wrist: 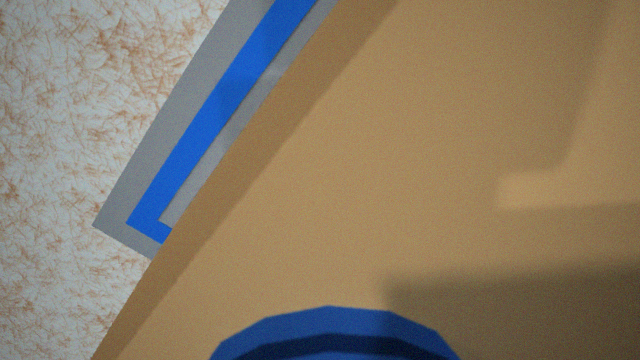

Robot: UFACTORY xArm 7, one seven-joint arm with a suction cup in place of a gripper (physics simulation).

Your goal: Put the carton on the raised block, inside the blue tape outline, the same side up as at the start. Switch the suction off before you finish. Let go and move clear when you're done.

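Frame: origin at the arm's base, x ahead, y left, z up, level; centimetres.
Seen in the pictures: end effector, tool point: point(328, 326).
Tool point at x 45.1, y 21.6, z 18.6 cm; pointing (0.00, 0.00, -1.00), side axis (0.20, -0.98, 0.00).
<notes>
Offsets run from my tool point to a thing's top centre. "pt": to the spot under its first point. Level surfaces: height alone.
The carton {pt dz +1.2, dx +3.4, dy +0.5 cm} point(350, 175) is plain tan and fills the middle and right of the wrist view, its broad top face up and a darker side face along its left edge. My suction cup point(332, 325) is blue, shows in part at the bottom edge, and is on the carton's top, holding it. The raised block {dz -11.7, dx -1.9, dy -3.2 cm} point(167, 130) is grey and shows to the left of the carton. One long side and a corner of the blue tape outline {pt dz -11.7, dx +0.0, dy +4.8 cm} point(215, 110) show on it, with a thin grey strip between tape and carton. The carton hides the rest of the block and outline. Whether the carton touches the block is hidden.
A pale surface {dz -23.7 cm} point(60, 125) with reddish-brown flecks lies left of the block, past its edge. Dark shadows fall across the right and lower right of the carton's top.
</notes>
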